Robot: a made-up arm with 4 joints.
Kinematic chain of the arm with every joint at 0, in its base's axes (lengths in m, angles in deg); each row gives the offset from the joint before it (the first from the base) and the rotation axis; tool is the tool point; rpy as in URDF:
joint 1: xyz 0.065 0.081 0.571 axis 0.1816 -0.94 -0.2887
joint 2: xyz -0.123 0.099 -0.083 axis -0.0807 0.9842 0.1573
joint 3: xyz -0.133 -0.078 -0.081 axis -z
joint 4: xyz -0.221 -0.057 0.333 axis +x
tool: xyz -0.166 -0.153 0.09 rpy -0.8 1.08 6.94
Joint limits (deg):
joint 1: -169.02..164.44
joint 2: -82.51..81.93
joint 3: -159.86..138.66
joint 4: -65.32..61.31
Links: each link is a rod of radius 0.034 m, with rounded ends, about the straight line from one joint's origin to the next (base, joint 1, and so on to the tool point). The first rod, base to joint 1, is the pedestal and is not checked.
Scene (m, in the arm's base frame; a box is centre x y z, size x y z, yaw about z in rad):
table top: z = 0
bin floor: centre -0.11 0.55 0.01 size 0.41 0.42 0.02 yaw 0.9
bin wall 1: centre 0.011 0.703 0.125 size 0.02 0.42 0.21 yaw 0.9
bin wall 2: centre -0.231 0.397 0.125 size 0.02 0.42 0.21 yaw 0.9
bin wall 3: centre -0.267 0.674 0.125 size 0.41 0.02 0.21 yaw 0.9
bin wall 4: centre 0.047 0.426 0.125 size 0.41 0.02 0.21 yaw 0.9
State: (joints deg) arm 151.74 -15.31 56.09 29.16
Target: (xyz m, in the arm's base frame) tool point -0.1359 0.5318 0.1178
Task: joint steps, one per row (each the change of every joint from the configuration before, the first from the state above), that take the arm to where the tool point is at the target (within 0.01 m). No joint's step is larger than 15 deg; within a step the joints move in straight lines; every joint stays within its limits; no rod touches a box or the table.
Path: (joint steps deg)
1: 2.54 12.70 3.68 4.31
2: 2.53 12.71 3.68 4.31
3: 2.54 12.70 3.68 4.30
4: -4.73 11.67 -0.86 4.81
5: -4.74 11.67 -0.86 4.81
6: -4.73 11.67 -0.86 4.80
7: -4.73 11.67 -0.86 4.81
8: -8.38 -14.01 -5.68 -13.61
9: -8.37 -14.00 -5.68 -13.60
10: -8.38 -14.01 -5.68 -13.61

